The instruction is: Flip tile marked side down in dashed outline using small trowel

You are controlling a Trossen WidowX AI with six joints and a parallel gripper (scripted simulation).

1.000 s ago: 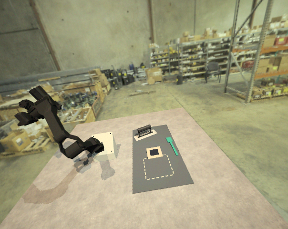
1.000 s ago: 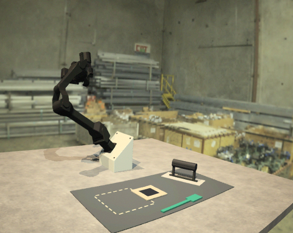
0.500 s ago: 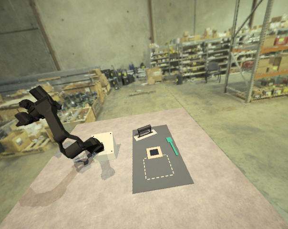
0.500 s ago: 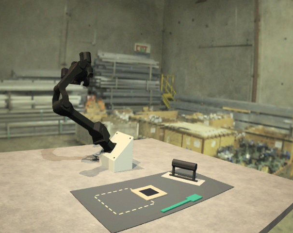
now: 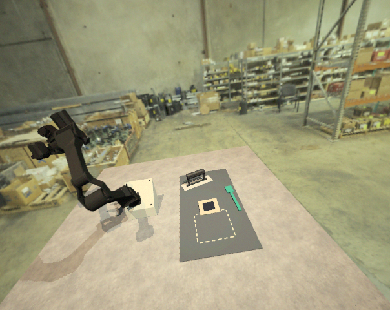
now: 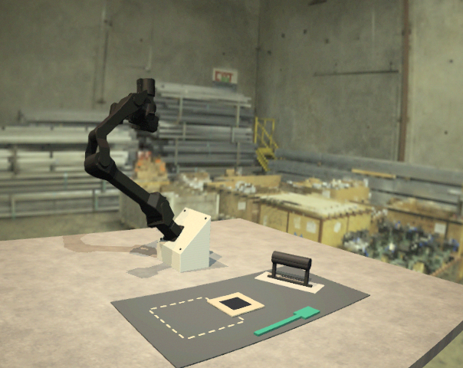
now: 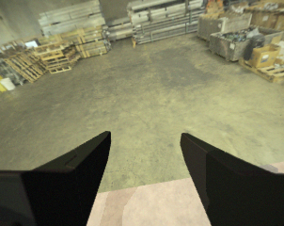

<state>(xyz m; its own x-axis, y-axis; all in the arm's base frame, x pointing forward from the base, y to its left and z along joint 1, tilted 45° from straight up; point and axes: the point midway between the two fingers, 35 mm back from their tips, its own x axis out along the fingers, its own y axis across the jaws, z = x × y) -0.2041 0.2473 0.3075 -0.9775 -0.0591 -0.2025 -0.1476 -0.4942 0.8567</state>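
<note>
The trowel lies 680 mm ahead of my gripper tip, 410 mm below it and 190 mm to the left of it. From my gripper tip the other things lie so: grey mat 680 mm ahead, 470 mm below, 20 mm to the right; tile 670 mm ahead, 450 mm below, 60 mm to the right; green flat tool 820 mm ahead, 450 mm below, 10 mm to the right.
</note>
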